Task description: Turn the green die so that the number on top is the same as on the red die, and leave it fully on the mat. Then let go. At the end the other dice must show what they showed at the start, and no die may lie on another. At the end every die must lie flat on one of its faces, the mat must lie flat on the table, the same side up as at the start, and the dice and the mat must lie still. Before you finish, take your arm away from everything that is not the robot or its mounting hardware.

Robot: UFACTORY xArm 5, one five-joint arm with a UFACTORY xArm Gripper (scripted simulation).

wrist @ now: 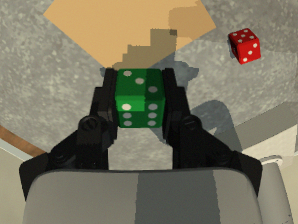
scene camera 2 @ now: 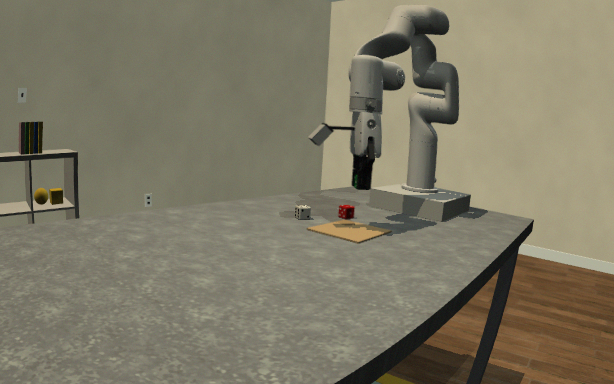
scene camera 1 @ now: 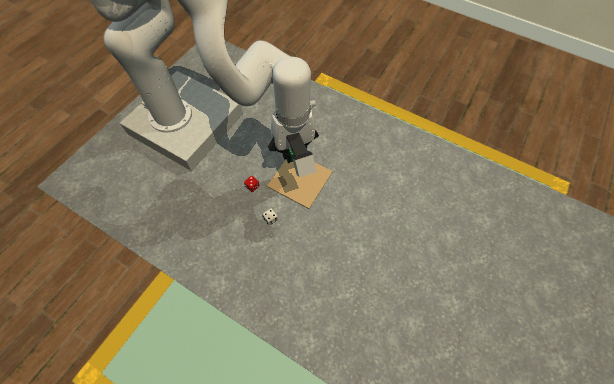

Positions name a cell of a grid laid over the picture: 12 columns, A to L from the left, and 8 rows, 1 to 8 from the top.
Labels:
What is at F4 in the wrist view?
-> A green die.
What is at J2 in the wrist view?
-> A red die.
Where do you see a tan mat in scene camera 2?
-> G5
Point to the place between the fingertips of the gripper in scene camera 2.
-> H4

